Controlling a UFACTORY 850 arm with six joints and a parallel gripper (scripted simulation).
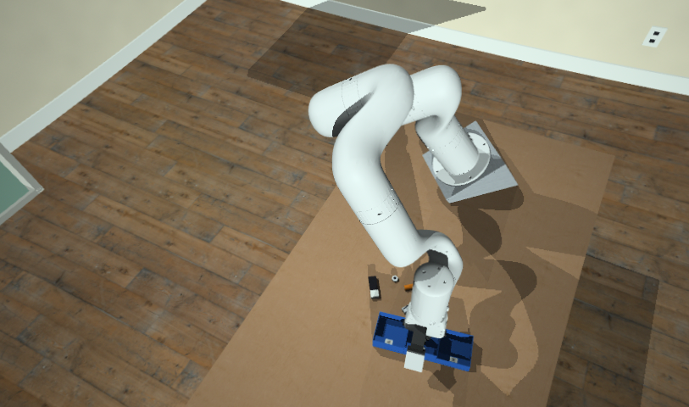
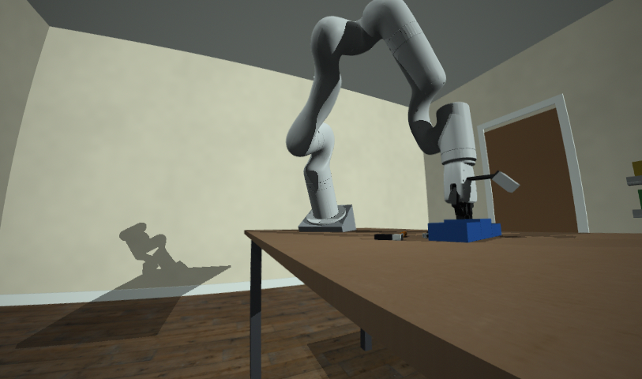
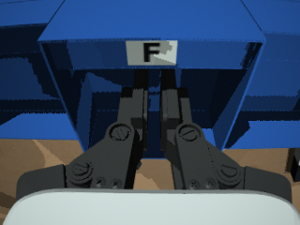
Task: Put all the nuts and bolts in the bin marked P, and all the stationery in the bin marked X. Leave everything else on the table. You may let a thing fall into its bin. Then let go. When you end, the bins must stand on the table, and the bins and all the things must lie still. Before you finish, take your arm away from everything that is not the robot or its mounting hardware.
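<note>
The blue bin lies 10 mm below my hand and 10 mm ahead of it. From my hand the other things lie so: black bolt 110 mm behind, 30 mm below; then nut 140 mm to the right, 140 mm behind, 30 mm below; then orange cylinder 130 mm behind, 80 mm to the right, 30 mm below.
</note>
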